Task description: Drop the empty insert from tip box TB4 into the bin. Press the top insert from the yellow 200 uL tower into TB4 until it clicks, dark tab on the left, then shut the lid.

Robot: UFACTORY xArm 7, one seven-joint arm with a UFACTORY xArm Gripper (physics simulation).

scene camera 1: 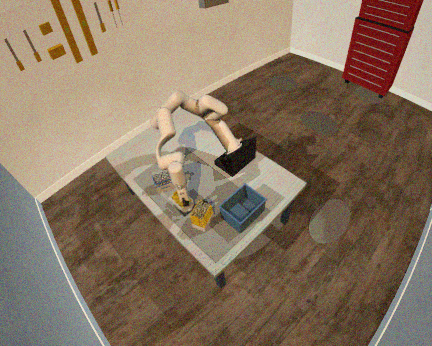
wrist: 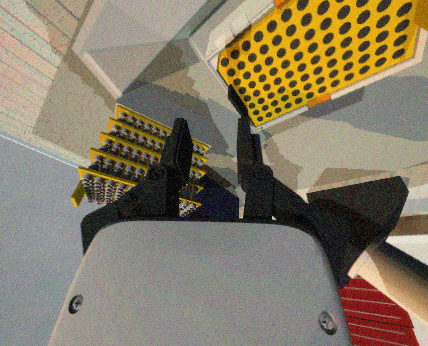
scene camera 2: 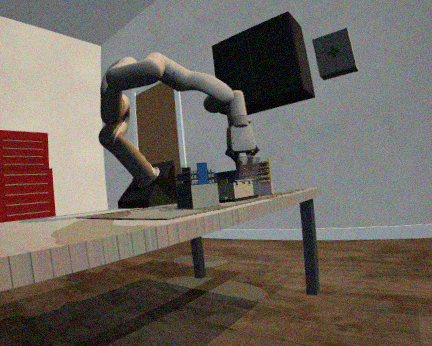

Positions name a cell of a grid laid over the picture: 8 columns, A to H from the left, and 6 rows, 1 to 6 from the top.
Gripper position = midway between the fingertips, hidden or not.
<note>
I see my gripper (scene camera 2: E3), a blue bin (wrist: E4), a tip box TB4 (wrist: C1) and a grey mat (scene camera 1: D4).
My gripper is seen too in the wrist view (wrist: D3). The grey mat is seen too in the wrist view (wrist: G3).
</note>
